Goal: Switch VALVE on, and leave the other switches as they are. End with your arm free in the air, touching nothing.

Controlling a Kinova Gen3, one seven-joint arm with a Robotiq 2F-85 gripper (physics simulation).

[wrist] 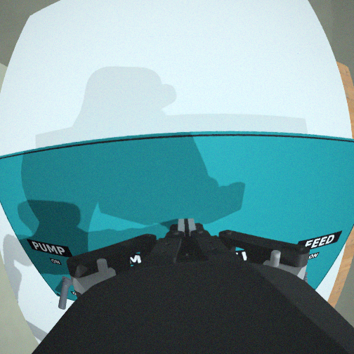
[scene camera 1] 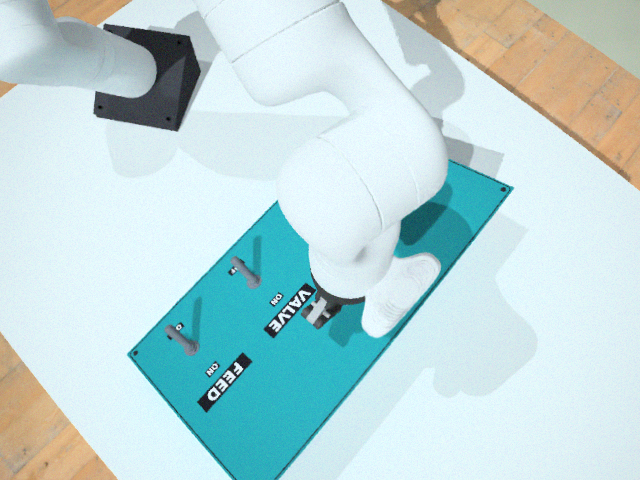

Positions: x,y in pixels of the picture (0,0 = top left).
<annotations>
gripper: wrist 185,228; scene camera 1 343,296
same spot on teal panel: (wrist: 70,198) = (scene camera 1: 417,246)
</annotations>
